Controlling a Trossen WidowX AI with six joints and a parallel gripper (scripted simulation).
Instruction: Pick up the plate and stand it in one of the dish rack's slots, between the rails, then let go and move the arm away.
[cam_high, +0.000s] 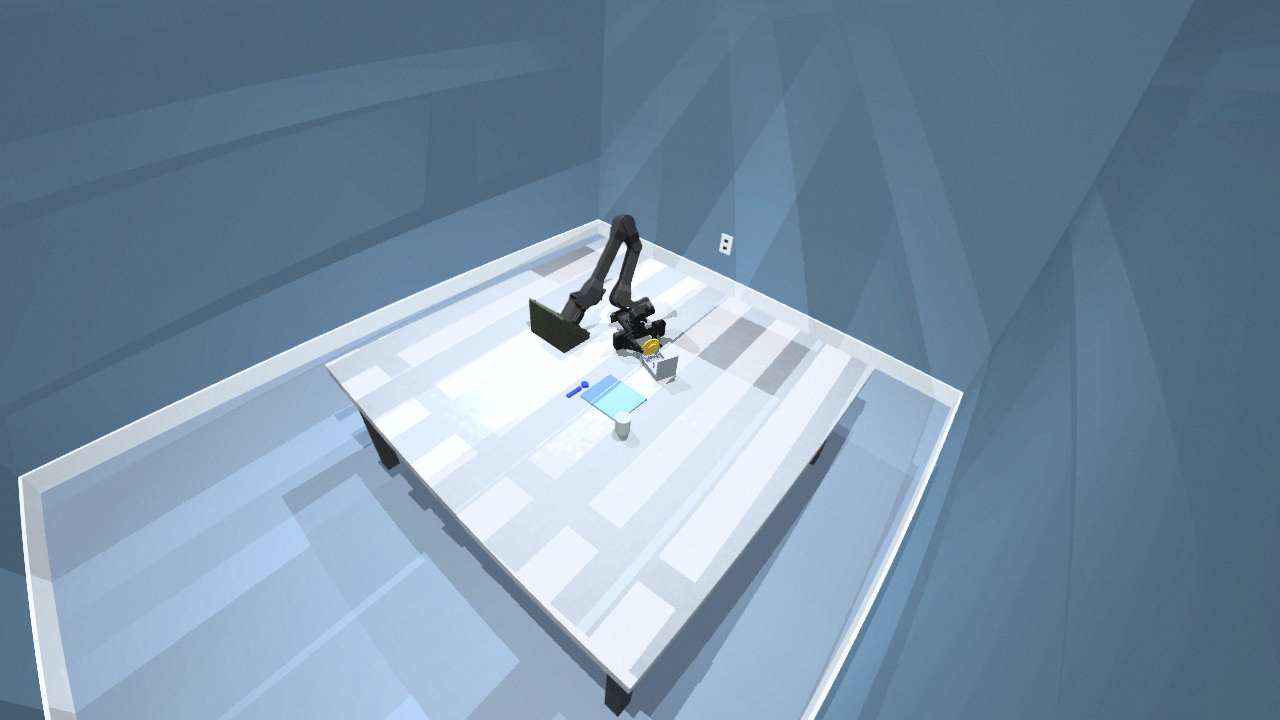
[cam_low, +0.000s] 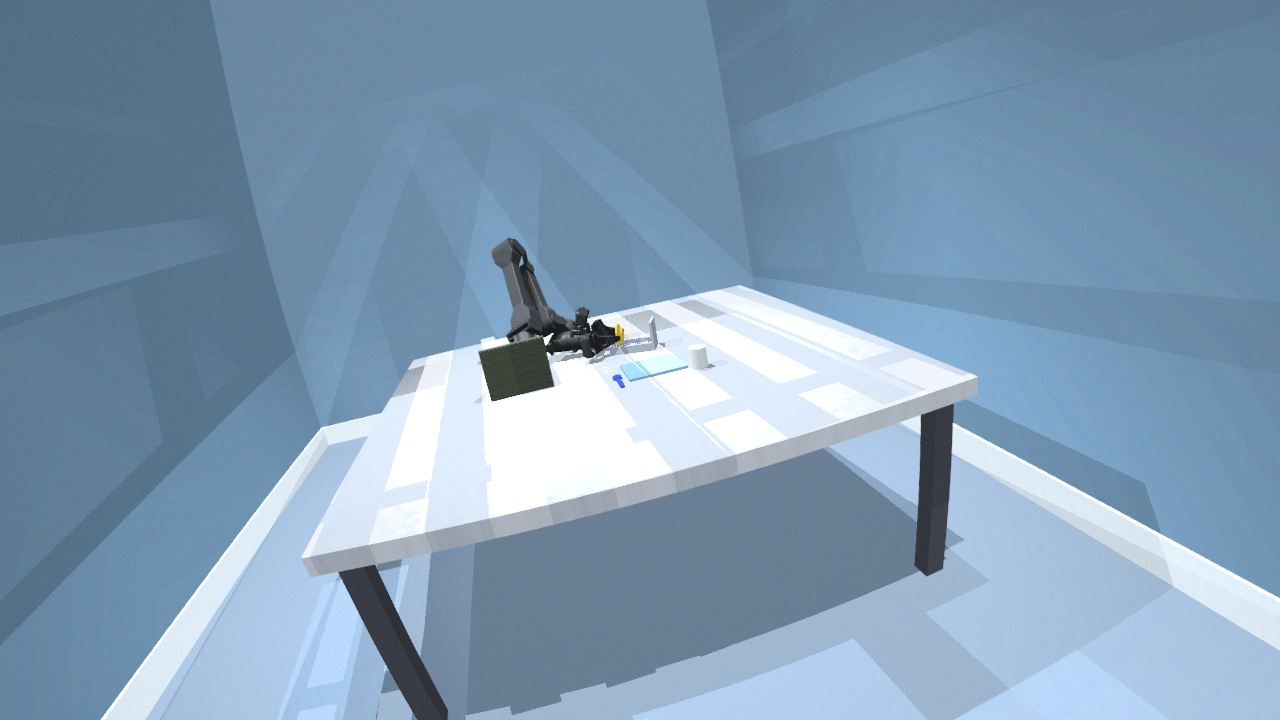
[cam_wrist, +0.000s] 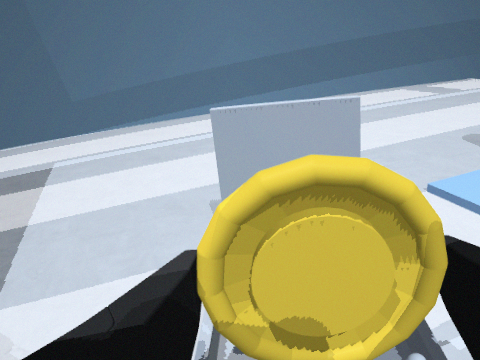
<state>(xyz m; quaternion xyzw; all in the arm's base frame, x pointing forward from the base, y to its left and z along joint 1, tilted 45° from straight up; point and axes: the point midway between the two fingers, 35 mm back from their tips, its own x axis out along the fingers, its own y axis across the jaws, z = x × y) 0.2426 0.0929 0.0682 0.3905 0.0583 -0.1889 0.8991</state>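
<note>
My gripper tip is 1 cm past the yellow plate. Round my gripper tip: grey dish rack 3 cm below, 3 cm ahead, 1 cm to the right; then light blue mat 21 cm to the right, 5 cm below, 2 cm ahead; then blue spoon 25 cm to the right, 8 cm behind, 5 cm below.
</note>
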